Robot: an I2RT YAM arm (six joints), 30 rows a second.
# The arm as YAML. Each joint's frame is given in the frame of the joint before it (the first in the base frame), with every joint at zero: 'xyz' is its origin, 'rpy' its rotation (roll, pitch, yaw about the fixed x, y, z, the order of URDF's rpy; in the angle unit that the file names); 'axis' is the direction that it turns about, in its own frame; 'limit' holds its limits. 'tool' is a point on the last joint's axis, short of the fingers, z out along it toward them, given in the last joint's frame.
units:
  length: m
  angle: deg
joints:
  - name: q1
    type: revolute
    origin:
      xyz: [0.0, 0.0, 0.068]
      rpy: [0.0, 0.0, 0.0]
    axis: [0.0, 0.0, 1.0]
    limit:
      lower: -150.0
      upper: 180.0
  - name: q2
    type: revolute
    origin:
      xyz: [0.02, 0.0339, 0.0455]
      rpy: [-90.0, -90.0, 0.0]
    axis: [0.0, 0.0, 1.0]
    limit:
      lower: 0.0
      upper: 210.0
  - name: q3
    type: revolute
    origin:
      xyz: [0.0, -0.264, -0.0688]
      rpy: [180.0, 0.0, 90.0]
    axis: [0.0, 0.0, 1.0]
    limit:
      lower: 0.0
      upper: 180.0
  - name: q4
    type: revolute
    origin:
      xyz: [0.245, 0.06, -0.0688]
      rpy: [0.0, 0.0, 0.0]
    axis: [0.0, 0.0, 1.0]
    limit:
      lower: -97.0
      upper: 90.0
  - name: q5
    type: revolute
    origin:
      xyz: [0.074, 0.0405, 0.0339]
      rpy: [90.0, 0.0, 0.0]
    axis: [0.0, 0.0, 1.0]
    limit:
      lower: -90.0
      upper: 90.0
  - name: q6
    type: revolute
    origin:
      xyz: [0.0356, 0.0, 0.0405]
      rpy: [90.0, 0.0, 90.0]
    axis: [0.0, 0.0, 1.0]
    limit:
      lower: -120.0
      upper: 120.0
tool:
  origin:
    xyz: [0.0, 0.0, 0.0]
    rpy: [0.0, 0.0, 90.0]
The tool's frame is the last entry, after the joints.
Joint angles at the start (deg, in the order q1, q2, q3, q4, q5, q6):
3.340 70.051 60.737 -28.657 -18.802 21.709
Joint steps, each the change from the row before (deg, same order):
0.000 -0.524 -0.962 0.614 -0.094 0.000
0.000 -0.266 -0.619 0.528 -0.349 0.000
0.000 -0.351 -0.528 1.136 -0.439 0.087
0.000 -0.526 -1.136 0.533 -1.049 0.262
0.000 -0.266 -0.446 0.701 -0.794 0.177
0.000 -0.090 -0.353 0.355 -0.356 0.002
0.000 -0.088 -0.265 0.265 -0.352 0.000
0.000 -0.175 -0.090 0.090 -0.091 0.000
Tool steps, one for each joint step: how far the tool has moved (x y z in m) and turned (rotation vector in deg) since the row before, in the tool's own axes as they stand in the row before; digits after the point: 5 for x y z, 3 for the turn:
0.00294 -0.00112 0.00002 -0.149 -0.120 -0.057
0.00178 -0.00061 0.00037 -0.385 -0.025 -0.057
0.00030 0.00030 -0.00033 -0.743 -0.677 -0.233
0.00414 -0.00111 0.00040 -0.946 0.459 0.289
0.00084 0.00025 -0.00014 -0.919 -0.151 -0.011
0.00102 -0.00038 0.00047 -0.362 0.056 -0.032
0.00078 -0.00019 0.00025 -0.357 0.058 -0.033
0.00018 0.00026 -0.00061 -0.146 -0.115 -0.066

